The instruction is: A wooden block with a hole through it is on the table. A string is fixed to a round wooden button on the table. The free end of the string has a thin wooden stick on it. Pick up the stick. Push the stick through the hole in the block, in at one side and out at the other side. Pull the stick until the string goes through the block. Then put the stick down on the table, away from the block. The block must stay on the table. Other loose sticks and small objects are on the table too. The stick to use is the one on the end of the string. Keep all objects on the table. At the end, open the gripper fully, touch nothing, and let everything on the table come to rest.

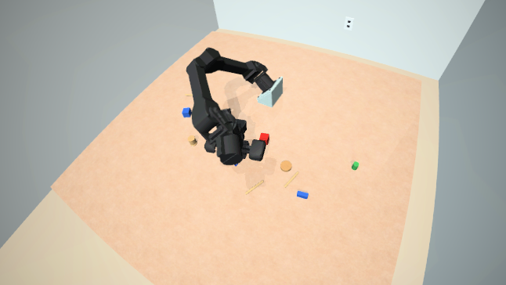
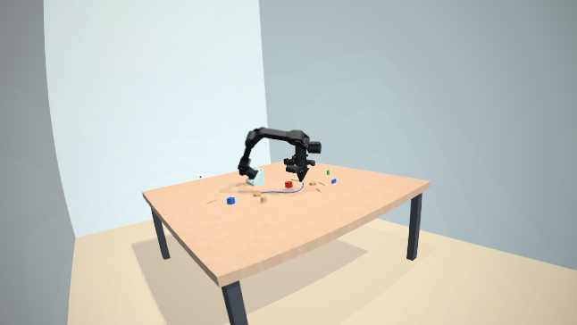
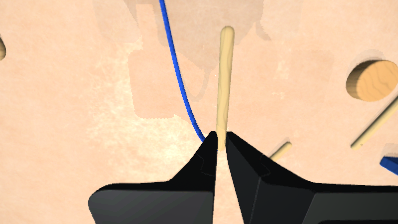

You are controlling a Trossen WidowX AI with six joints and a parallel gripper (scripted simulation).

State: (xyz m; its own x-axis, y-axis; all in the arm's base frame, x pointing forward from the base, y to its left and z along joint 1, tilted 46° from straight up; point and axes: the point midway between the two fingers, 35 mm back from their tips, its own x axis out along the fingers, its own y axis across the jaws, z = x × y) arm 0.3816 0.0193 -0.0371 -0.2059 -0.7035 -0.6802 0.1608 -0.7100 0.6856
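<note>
The red block lies 140 mm behind my gripper tip, 30 mm to the left of it and 40 mm below it. From my gripper tip the other things lie so: wooden spool (30 mm behind, 230 mm to the right, 40 mm below); blue cube (150 mm behind, 350 mm to the right, 40 mm below); thin wooden stick (10 mm behind).
</note>
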